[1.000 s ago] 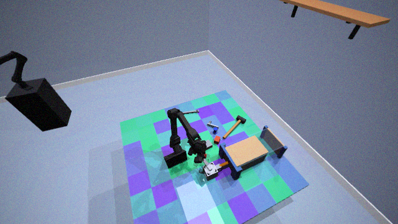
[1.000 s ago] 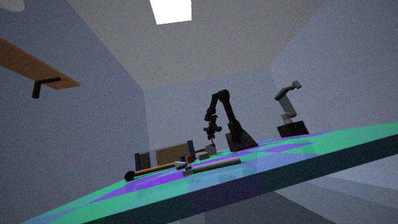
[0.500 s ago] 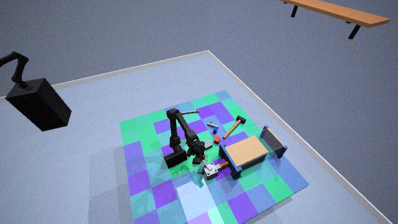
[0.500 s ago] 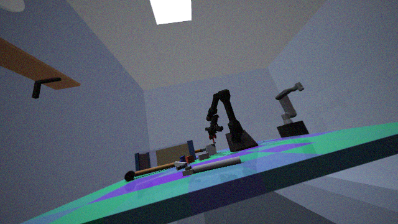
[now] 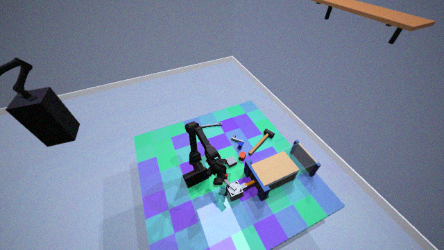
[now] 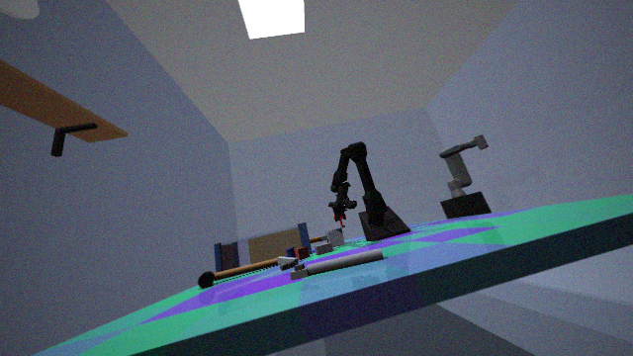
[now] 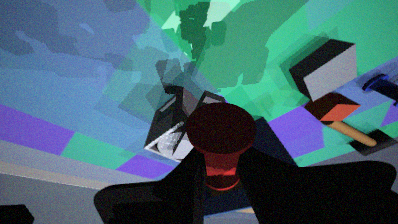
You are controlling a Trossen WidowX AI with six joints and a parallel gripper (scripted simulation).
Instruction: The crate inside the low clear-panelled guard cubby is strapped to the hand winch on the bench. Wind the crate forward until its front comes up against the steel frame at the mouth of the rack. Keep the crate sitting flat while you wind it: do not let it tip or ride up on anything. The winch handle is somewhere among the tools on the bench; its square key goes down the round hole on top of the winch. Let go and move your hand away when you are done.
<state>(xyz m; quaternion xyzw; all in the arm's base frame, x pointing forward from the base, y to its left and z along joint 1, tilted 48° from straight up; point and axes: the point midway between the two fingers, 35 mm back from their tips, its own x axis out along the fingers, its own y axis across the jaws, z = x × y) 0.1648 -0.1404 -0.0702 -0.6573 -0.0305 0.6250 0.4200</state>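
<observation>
My gripper tip is now 1 cm short of the red-knobbed crank handle, 2 cm to the left of it and 3 cm above it. From my gripper tip the other things lie so: blue steel frame (20 cm ahead, 6 cm to the right, 3 cm below); dark red knob (1 cm behind, 1 cm to the left); grey hand winch (2 cm ahead, 9 cm to the right, 10 cm below).
</observation>
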